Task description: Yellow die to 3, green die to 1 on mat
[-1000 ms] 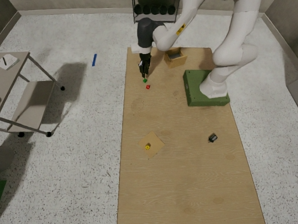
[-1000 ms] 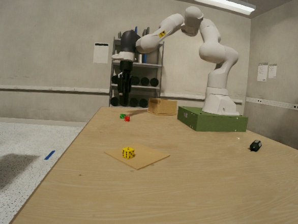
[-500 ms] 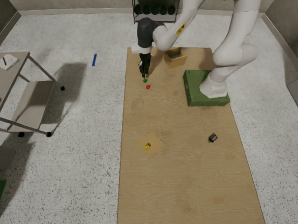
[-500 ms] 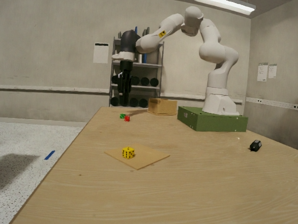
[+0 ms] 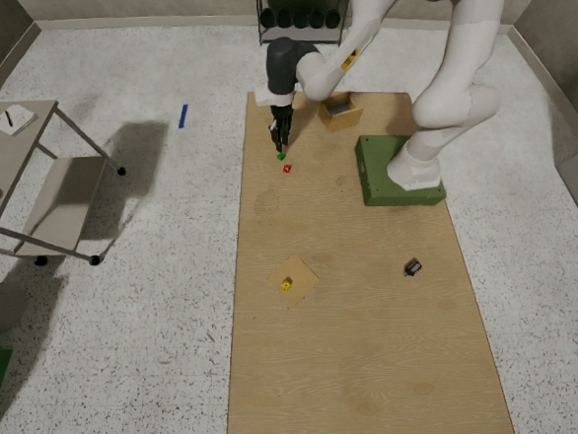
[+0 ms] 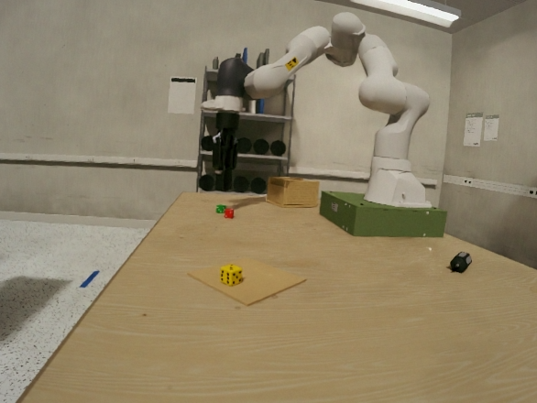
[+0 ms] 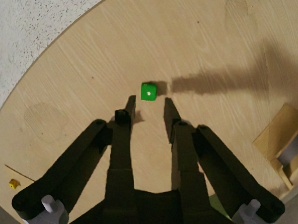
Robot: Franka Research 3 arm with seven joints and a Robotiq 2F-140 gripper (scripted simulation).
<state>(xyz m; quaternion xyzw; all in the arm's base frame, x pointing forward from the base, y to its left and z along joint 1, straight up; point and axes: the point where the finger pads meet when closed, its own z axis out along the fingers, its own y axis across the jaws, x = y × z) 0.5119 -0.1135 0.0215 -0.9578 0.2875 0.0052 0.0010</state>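
The green die is 100 mm below my hand. The rest, counted from my hand: wooden box: 280 mm behind, 250 mm to the right, 60 mm below; then tan mat: 60 mm behind, 550 mm to the left, 110 mm below; then red die: 20 mm behind, 70 mm to the left, 100 mm below.
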